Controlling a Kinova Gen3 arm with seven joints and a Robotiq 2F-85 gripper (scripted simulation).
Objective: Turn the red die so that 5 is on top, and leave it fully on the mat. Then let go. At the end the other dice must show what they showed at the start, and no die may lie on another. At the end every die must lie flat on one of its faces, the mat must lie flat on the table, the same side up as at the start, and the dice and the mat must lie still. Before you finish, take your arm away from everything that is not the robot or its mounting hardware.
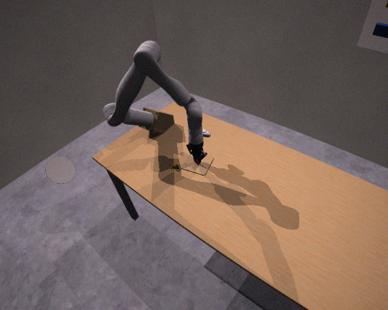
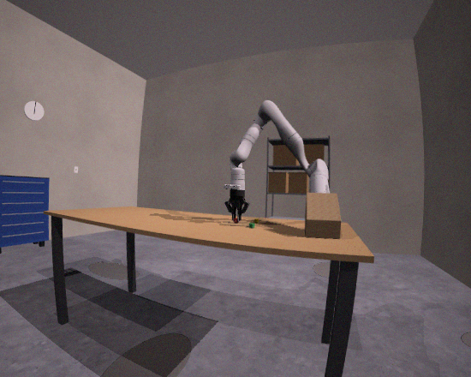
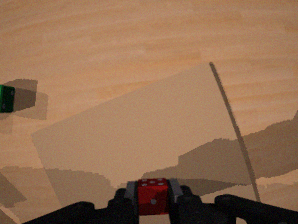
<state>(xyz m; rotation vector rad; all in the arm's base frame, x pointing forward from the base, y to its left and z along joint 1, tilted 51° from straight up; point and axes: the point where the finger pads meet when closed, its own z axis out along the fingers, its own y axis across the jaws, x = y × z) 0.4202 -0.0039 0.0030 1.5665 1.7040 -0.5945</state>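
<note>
The red die is 1 cm below my hand. Also, from my hand: tan mat 3 cm below; yellow die 7 cm behind, 10 cm to the right, 2 cm below; green die 11 cm behind, 7 cm to the left, 2 cm below.
</note>
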